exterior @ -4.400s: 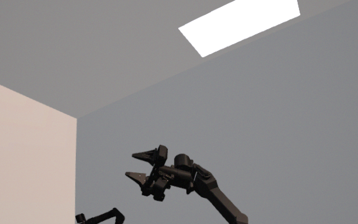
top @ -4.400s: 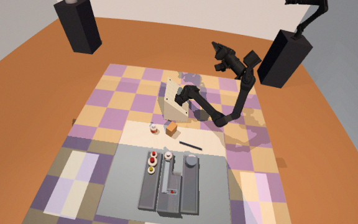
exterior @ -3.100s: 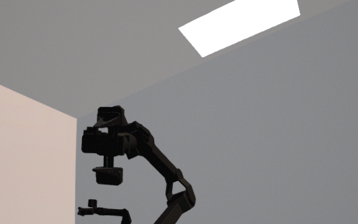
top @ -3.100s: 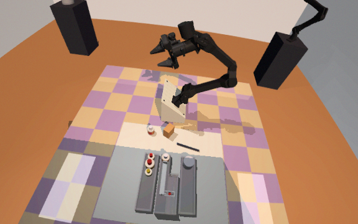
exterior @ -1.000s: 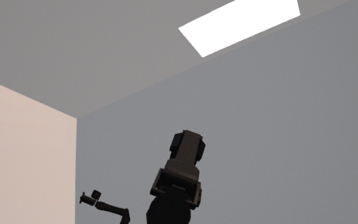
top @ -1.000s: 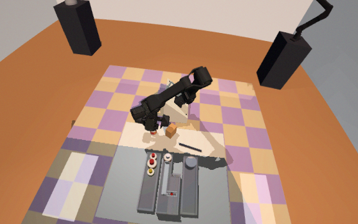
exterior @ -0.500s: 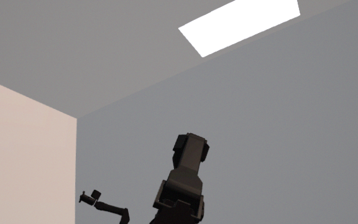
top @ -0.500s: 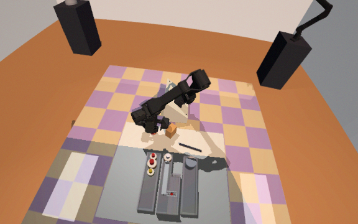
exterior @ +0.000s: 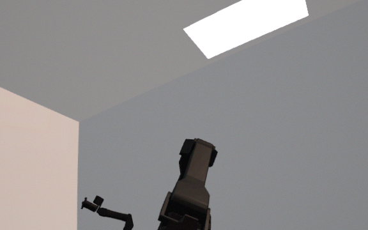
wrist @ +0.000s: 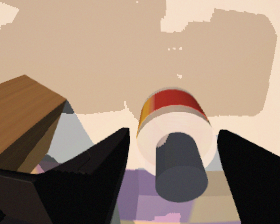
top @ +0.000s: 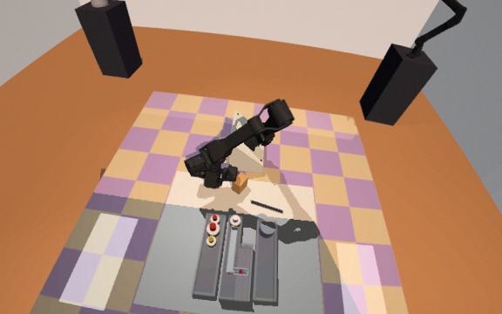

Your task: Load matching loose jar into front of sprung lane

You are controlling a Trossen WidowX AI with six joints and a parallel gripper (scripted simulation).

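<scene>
The grey jar lies 160 mm ahead of my gripper tip and 250 mm to the left of it. Also, from my gripper tip: grey three-lane rack: 310 mm ahead, 160 mm to the left, 10 mm below; then dark stick: 60 mm ahead, 240 mm to the left, 20 mm below.
</scene>
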